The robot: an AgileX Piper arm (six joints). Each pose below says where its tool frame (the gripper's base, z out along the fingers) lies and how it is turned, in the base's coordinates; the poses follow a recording.
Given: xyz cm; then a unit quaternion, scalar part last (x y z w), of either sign.
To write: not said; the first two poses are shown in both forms.
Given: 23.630, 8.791, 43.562, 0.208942, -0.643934, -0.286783, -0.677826
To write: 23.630, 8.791, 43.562, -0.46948, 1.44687, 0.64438
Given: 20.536, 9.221, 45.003, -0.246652, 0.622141, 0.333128, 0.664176
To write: 20.536, 9.221, 45.003, -0.55720, 1.40545, 0.75255
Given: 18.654, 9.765, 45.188, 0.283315, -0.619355, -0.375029, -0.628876
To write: 18.654, 9.765, 45.188, -0.64912, 1.41903, 0.85925
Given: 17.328, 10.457, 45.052, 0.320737, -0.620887, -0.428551, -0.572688
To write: 17.328, 10.457, 45.052, -0.75200, 1.45572, 1.00478
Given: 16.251, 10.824, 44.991, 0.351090, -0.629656, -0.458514, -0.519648
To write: 16.251, 10.824, 44.991, -0.84188, 1.50985, 1.09947
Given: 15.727, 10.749, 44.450, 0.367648, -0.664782, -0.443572, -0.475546
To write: 15.727, 10.749, 44.450, -0.89872, 1.62507, 1.08432
